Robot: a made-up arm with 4 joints.
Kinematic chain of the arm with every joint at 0, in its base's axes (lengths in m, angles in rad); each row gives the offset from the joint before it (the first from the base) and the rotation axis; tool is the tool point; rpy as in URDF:
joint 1: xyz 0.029 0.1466 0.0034 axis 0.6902 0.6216 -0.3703
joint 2: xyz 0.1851 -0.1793 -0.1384 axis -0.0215 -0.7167 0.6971
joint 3: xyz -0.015 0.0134 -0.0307 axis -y
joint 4: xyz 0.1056 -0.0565 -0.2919 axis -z
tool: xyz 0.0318 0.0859 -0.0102 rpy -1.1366 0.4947 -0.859
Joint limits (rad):
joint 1: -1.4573..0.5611
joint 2: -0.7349..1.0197
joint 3: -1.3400..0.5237
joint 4: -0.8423..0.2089
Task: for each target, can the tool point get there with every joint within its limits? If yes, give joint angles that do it. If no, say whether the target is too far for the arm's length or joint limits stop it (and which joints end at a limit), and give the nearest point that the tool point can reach.
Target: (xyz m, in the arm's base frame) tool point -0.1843 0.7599 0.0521
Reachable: no: joint limits stop it (at a limit: joint 1, joint 2, joint 3) | nearest point -0.1294 0.2646 -0.1309 | short by 0.531 m
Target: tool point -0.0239 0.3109 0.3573
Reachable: no: joint limits stop it (at a limit: joint 1, joint 2, joint 3, joint 4) | nearest point -0.0932 0.2270 -0.0789 | short by 0.450 m
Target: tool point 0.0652 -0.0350 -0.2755
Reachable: yes | joints -0.5437 -0.3823 -1.0759 -0.5694
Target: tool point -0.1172 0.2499 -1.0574
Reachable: no: too far | nearest point 0.0154 0.1226 -0.5903 | short by 0.502 m
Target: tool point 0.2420 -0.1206 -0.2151
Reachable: yes | joints -0.9031 -0.2884 -0.7880 -0.7061
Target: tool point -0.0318 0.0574 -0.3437
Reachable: yes | joints -0.1403 -0.4897 -1.1024 0.1211
